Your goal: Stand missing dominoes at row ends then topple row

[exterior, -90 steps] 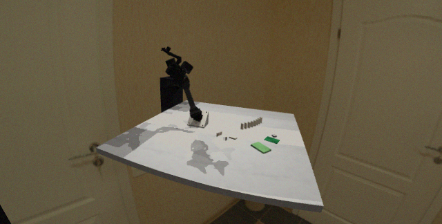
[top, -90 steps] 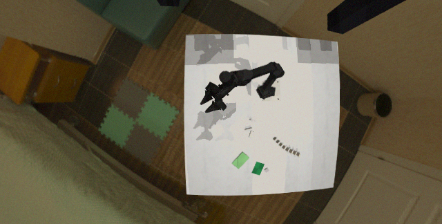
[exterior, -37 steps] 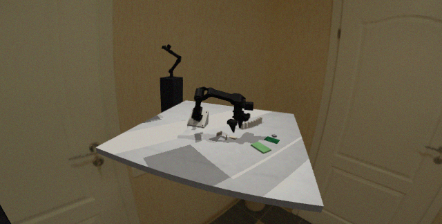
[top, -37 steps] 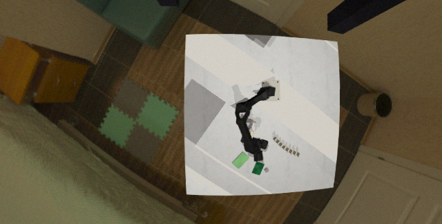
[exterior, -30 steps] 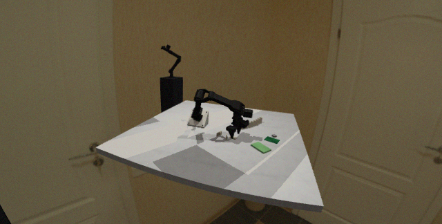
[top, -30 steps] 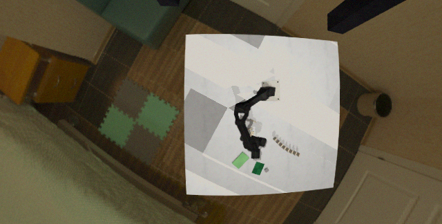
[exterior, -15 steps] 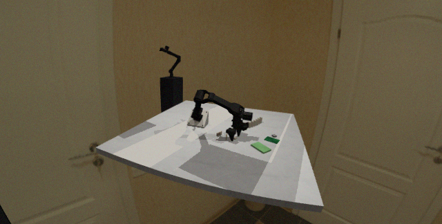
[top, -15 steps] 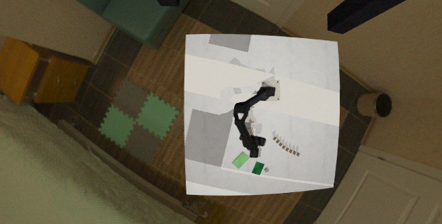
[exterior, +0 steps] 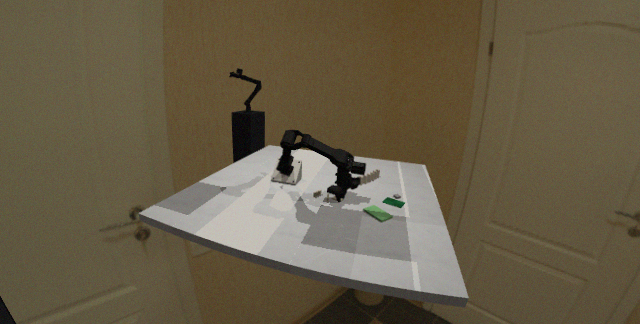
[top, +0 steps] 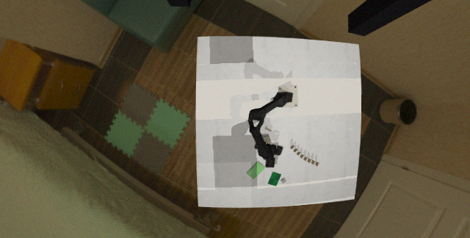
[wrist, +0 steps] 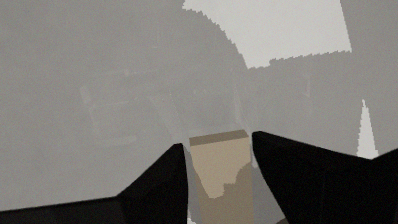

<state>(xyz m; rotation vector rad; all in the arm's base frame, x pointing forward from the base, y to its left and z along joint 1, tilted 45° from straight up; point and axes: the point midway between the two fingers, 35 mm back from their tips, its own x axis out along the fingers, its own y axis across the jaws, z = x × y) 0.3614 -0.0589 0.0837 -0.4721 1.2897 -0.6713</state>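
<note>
The light green flat pad lies 200 mm ahead of my gripper tip and 50 mm to the right of it. Also, from my gripper tip: metal piece: 260 mm ahead, 170 mm to the left, 10 mm above; then dark green pad: 250 mm ahead, 100 mm to the left.
</note>
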